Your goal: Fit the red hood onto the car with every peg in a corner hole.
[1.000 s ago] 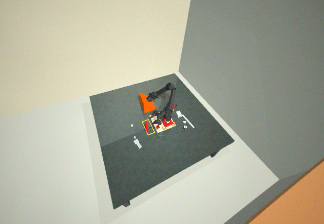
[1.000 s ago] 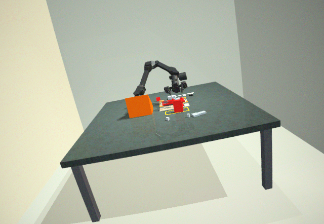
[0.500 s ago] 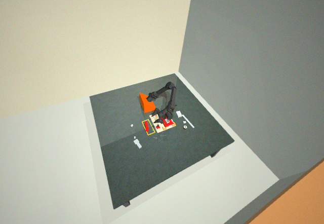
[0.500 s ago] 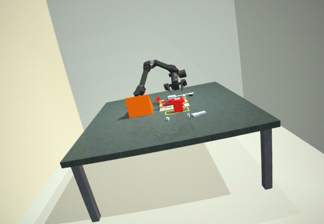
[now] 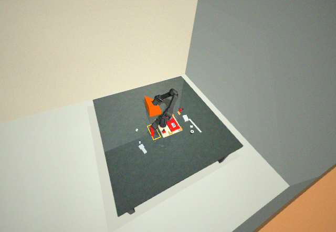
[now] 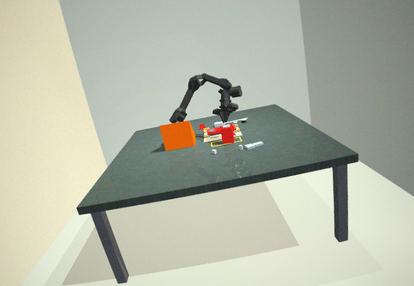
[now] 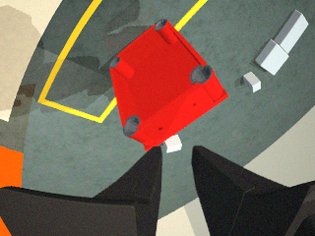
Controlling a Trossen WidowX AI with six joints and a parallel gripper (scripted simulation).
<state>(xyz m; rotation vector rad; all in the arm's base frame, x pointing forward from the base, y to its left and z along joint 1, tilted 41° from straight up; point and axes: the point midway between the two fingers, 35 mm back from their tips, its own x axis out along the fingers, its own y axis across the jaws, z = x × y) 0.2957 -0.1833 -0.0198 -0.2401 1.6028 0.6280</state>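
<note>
My gripper tip is 8 cm above the red hood and 2 cm to the left of it. The rest, counted from my gripper tip: white ribbed engine block: 23 cm to the left, 10 cm below, 4 cm ahead; wheel: 37 cm to the left, 21 cm ahead, 12 cm below; cream jig: 20 cm to the left, 11 cm below.
</note>
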